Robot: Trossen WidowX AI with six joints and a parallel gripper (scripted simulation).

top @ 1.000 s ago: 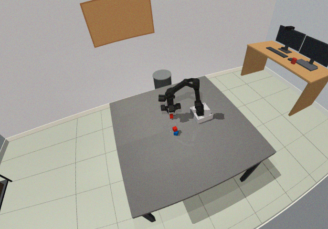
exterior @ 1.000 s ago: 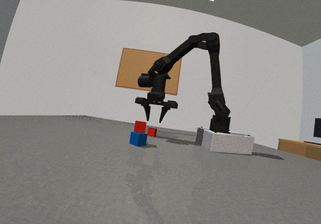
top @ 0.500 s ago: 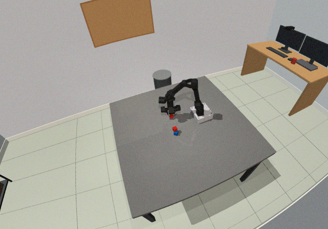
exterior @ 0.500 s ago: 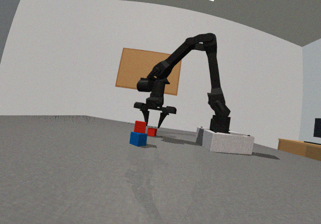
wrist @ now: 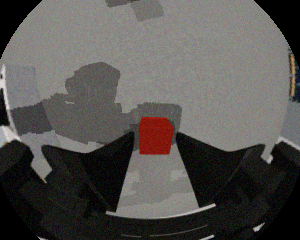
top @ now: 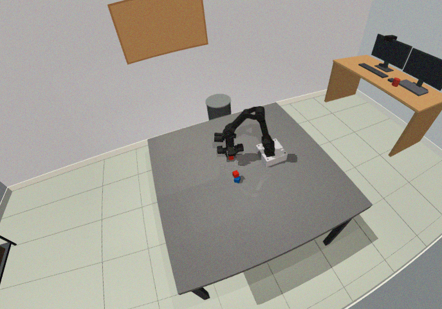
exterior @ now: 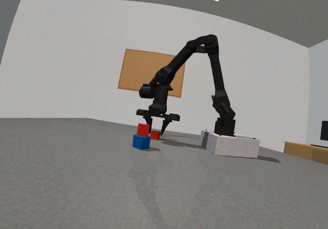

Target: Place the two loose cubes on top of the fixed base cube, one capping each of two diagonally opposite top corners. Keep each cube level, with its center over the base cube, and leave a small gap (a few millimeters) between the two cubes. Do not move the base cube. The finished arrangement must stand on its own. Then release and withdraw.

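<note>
My gripper tip is 22 cm to the right of the blue cube. Also, from my gripper tip: red cube (right at my gripper tip).
</note>
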